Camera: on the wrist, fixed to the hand. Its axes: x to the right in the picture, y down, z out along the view.
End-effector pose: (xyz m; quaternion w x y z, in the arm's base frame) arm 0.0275 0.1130 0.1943 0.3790 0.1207 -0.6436 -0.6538
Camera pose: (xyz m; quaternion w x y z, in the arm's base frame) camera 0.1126 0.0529 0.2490 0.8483 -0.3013 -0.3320 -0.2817
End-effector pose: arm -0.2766 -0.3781 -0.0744 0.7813 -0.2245 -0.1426 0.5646
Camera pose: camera -0.2927 -0.3774 -0.1909 0.1350 -0.4987 0.1014 0.8502
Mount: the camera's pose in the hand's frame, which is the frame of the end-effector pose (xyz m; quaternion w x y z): -0.0010 0.0730 -0.0922 0.6830 -0.1808 0.1892 0.6819
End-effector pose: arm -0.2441 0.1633 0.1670 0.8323 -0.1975 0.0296 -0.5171
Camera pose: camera -0.2060 0.1649 0.0558 0.8798 -0.1674 0.4059 0.1824
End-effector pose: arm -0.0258 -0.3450 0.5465 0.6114 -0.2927 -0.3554 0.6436
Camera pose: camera 0.0068 -0.3368 0.4338 0.0070 0.6746 0.0438 -0.7369
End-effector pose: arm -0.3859 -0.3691 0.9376 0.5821 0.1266 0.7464 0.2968
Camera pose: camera -0.4841 -0.3391 0.9950 0.0769 0.4340 0.4799 0.7585
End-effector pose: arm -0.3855 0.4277 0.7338 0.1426 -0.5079 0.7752 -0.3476
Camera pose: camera -0.4882 0.4826 0.7499 0.0959 0.2217 0.9656 -0.0961
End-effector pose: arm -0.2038 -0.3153 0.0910 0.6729 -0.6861 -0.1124 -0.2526
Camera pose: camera -0.1866 -0.4105 0.0242 0.5291 -0.6191 0.5641 0.1362
